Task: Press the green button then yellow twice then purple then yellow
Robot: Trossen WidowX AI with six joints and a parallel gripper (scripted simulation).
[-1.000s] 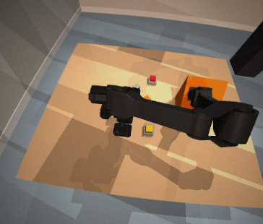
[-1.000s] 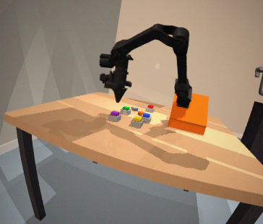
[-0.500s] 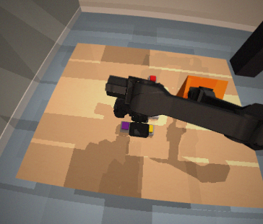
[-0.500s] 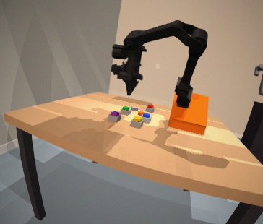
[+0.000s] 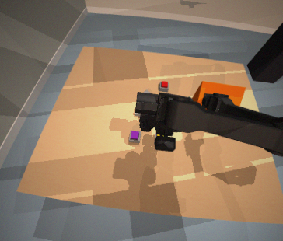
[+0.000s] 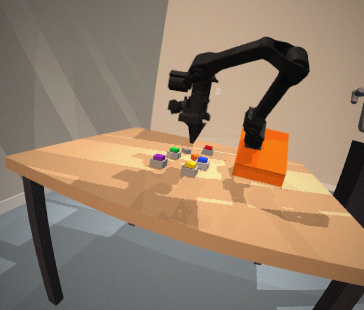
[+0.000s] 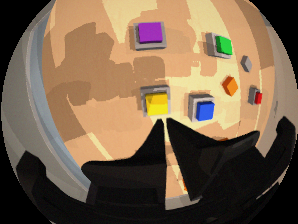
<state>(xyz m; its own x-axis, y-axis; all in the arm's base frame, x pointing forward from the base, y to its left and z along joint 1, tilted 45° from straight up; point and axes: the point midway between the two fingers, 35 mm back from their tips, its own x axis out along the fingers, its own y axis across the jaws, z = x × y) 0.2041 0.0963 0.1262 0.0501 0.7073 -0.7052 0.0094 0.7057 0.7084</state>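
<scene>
The yellow button is 70 mm below my gripper tip and 10 mm behind it. From my gripper tip the other things lie so: purple button: 110 mm ahead, 70 mm below; blue button: 90 mm to the right, 70 mm below, 30 mm behind; green button: 140 mm to the right, 100 mm ahead, 70 mm below.
</scene>
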